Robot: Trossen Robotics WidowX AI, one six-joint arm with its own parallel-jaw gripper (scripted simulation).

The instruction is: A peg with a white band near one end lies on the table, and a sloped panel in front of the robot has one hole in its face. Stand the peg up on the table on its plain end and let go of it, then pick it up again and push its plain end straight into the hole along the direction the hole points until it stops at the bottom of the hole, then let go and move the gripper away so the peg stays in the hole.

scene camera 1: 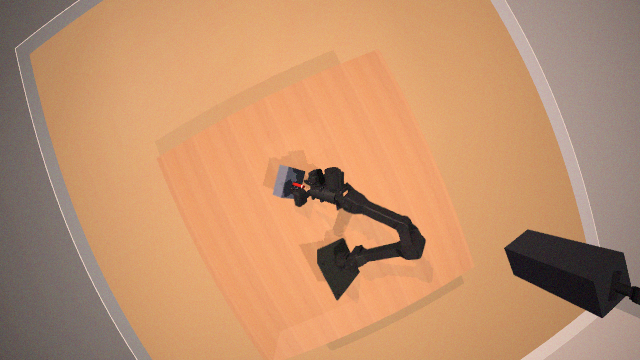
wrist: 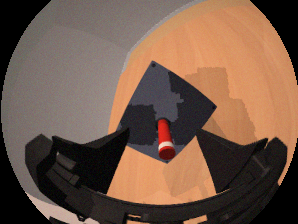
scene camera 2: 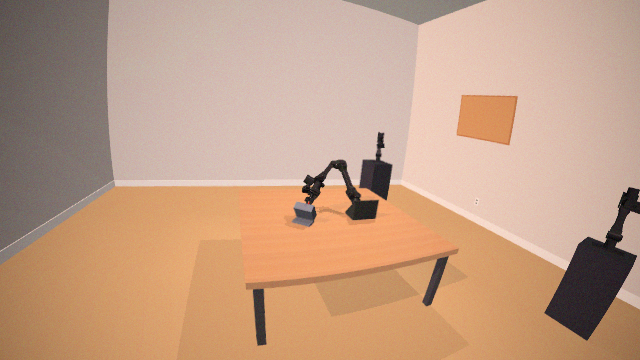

Scene:
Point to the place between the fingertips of my gripper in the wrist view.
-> At 163, 131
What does my gripper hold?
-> Nothing.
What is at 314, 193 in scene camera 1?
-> My gripper.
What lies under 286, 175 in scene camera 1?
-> A sloped panel.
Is my gripper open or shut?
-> Open.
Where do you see a sloped panel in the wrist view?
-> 161, 93

